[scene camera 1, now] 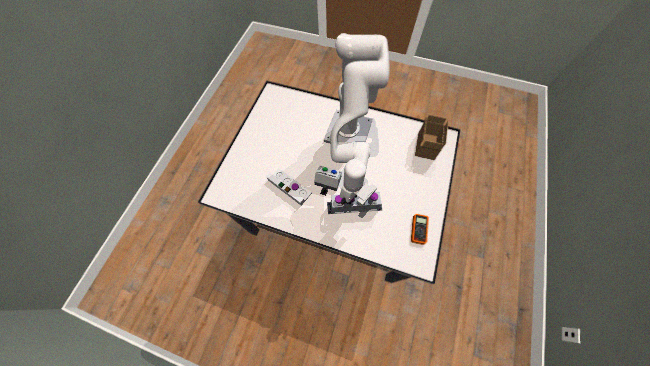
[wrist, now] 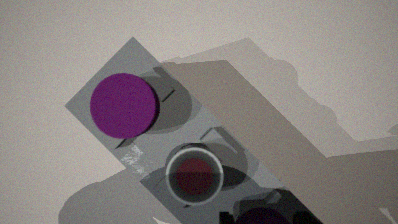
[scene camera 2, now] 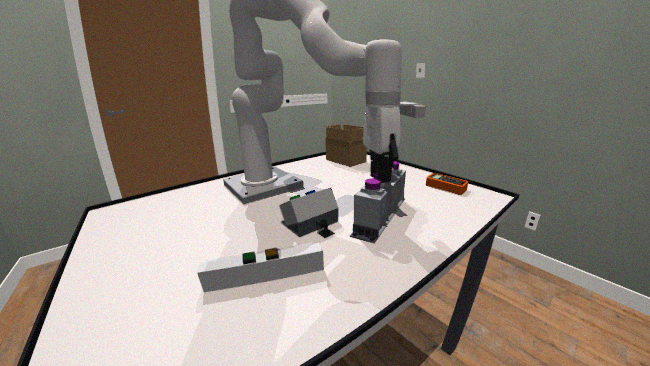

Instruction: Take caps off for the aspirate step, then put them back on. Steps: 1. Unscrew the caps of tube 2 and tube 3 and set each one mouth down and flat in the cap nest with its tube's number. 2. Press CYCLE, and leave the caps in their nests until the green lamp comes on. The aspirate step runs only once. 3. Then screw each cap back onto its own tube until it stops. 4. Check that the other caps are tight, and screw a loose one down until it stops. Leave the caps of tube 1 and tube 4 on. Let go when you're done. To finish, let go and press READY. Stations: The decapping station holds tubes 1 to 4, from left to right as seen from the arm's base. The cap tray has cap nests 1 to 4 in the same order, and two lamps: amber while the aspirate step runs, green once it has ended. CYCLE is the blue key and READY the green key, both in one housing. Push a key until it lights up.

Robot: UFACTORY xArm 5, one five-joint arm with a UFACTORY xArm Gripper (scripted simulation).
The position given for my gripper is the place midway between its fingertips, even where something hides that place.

Observation:
I see my gripper (scene camera 2: 380,179), a cardboard box (scene camera 2: 345,146) and a purple cap (wrist: 123,105).
The cardboard box shows as well in scene camera 1 (scene camera 1: 434,132). The wrist view misses the cardboard box: it is out of frame.

